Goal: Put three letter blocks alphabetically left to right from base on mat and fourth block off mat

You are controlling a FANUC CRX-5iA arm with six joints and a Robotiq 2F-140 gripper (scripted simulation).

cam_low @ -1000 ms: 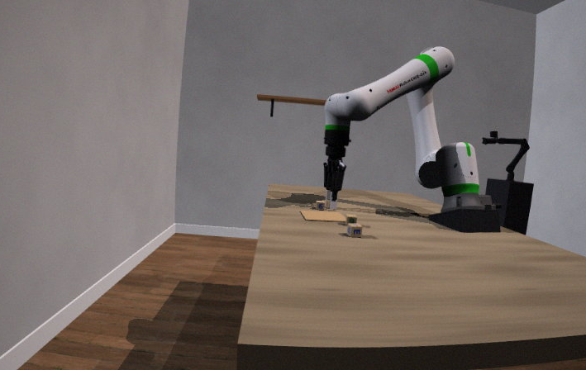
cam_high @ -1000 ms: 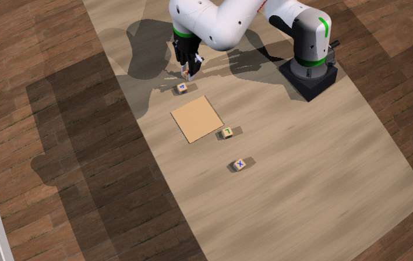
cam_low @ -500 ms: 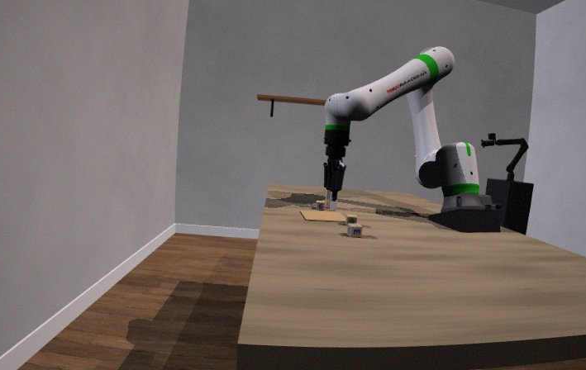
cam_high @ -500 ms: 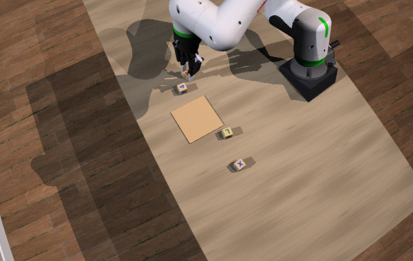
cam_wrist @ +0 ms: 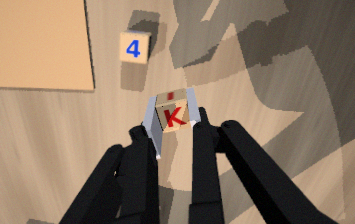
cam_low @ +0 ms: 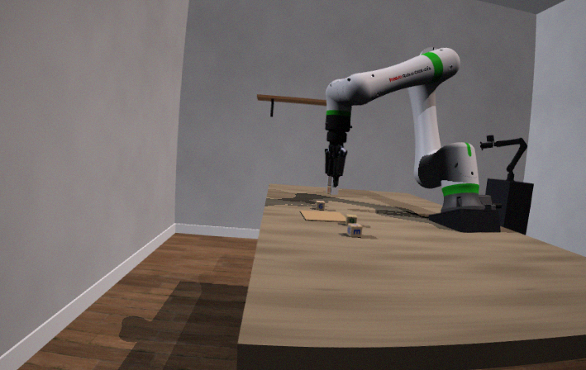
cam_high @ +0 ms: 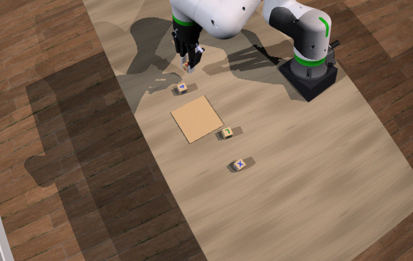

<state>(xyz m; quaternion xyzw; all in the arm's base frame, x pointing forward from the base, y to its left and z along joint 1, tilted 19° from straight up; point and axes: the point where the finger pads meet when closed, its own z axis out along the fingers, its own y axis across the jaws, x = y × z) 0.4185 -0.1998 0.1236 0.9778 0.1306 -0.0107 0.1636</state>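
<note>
My hand is 17 cm to the right of the tan mat, 9 cm above it and 7 cm short of it. From my hand the other things lie so: red K block: 2 cm below; then 4 block: 7 cm below, 5 cm ahead, 4 cm to the left; then L block: 28 cm to the left, 7 cm below, 1 cm ahead.
</note>
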